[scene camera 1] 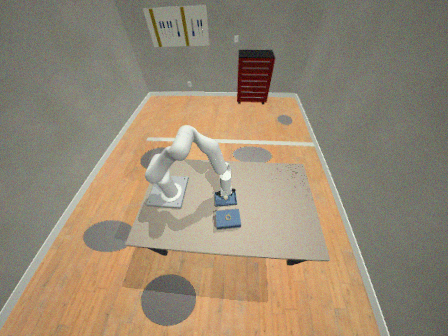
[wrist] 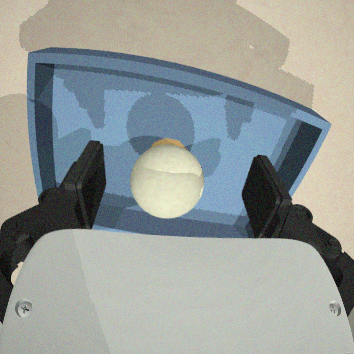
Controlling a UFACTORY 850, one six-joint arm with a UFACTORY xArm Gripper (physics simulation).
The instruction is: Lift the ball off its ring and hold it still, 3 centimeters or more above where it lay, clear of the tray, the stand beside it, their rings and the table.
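Note:
The pale cream ball [scene camera 1: 226, 198] [wrist: 167, 181] is at the blue open tray [scene camera 1: 226, 204] [wrist: 33, 125]. An orange edge of its ring [wrist: 168, 142] shows just beyond the ball in the wrist view; the rest is hidden. My gripper [scene camera 1: 226, 193] [wrist: 177, 168] is open above the tray, pointing down. In the wrist view its black fingers are on the left and right of the ball, with a gap on each side. Their height relative to the ball is hard to tell. The blue stand [scene camera 1: 235, 223] is beside the tray, with a yellowish ring [scene camera 1: 225, 217] on top.
The tray's raised walls surround the area under the fingers, and its right wall shows close behind the right finger in the wrist view. The table [scene camera 1: 280, 215] extends around the tray and stand. The arm's base plate [scene camera 1: 156, 201] is at the left of the table.

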